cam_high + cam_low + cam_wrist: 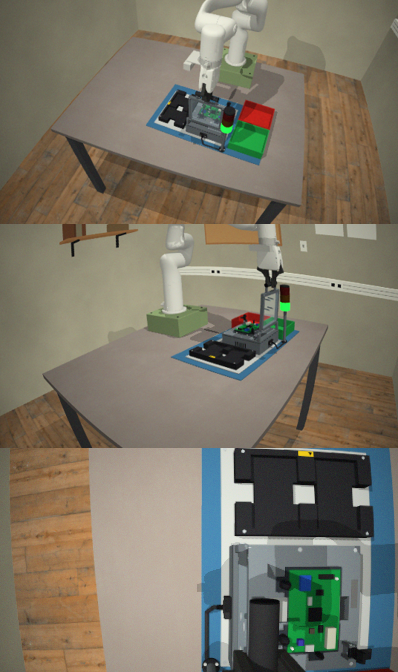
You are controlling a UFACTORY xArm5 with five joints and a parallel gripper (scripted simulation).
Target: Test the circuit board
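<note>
The green circuit board is 210 mm below my hand, 120 mm behind it and 10 mm to the left of it. Round my hand: green bin 270 mm below, 200 mm to the left, 60 mm behind; then clear lid 90 mm below, 10 mm behind; then nest 210 mm below, 110 mm behind, 10 mm to the left.
</note>
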